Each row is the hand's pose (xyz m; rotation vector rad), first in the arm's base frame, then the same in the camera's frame.
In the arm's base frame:
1: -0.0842 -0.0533 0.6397 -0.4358 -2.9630 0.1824
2: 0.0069 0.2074 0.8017 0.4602 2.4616 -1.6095
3: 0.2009 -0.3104 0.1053 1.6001 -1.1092 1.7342
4: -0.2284 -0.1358 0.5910 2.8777 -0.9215 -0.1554
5: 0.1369 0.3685 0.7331 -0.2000 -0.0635 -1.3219
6: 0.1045 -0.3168 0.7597 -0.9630 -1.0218 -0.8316
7: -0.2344 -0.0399 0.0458 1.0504 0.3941 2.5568
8: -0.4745 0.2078 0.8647 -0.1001 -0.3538 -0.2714
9: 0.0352 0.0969 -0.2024 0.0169 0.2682 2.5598
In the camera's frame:
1: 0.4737 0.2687 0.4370 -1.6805 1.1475 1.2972
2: 0.3075 -0.0028 0.4712 -0.5867 1.3300 0.8852
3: 0.3467 0.8515 0.7147 -0.6836 0.3156 -0.8475
4: 0.5623 0.3559 0.3165 -1.2583 -1.3447 -0.6187
5: 0.1025 -0.0258 0.5420 1.4630 -0.1844 0.6998
6: 0.6916 0.2871 0.7046 1.7018 -1.2693 -0.1142
7: 0.2261 0.7845 0.2176 0.6098 0.5362 -1.3450
8: 0.4823 -0.0431 0.0201 1.7439 -1.1008 1.3725
9: -0.0861 0.9257 0.4062 0.7592 1.3681 -1.2419

